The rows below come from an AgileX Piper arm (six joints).
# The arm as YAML. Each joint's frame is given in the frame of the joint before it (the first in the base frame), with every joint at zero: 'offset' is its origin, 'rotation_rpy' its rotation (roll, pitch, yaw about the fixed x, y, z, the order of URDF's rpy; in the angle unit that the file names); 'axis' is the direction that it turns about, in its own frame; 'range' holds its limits. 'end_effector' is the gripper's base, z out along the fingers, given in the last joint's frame.
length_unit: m
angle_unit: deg
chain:
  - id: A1
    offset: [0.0, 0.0, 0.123]
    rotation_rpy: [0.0, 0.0, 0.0]
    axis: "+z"
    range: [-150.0, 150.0]
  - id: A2
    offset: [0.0, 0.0, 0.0]
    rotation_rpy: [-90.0, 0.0, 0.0]
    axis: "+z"
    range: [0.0, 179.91]
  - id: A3
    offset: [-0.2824, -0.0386, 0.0]
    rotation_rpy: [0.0, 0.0, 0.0]
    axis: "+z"
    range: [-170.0, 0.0]
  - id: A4
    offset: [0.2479, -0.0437, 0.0]
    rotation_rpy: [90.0, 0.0, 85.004]
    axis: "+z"
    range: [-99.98, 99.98]
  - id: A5
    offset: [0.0, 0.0, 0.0]
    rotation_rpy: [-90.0, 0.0, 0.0]
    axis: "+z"
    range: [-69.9, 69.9]
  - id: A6
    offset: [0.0, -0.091, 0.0]
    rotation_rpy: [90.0, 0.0, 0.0]
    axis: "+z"
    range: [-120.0, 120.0]
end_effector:
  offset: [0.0, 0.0, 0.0]
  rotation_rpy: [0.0, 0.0, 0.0]
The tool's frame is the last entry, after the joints.
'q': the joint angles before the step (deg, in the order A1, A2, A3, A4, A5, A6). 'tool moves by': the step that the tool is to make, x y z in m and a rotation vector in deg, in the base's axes. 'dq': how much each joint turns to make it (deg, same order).
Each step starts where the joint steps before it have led.
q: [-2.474, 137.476, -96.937, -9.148, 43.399, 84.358]
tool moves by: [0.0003, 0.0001, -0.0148, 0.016, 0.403, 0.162]
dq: [0.008, 1.864, -0.003, -0.215, -1.458, 0.167]
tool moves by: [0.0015, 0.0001, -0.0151, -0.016, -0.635, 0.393]
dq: [0.003, 1.944, -0.013, -0.370, -2.583, 0.180]
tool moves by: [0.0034, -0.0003, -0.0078, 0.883, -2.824, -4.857]
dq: [0.001, 1.081, 0.019, -0.929, -3.279, 6.085]
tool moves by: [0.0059, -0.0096, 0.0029, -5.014, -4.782, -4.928]
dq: [0.005, 0.074, -0.022, -12.121, -2.874, 14.153]
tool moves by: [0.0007, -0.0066, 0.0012, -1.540, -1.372, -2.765]
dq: [-0.382, -0.008, 0.036, -4.375, -0.163, 5.731]
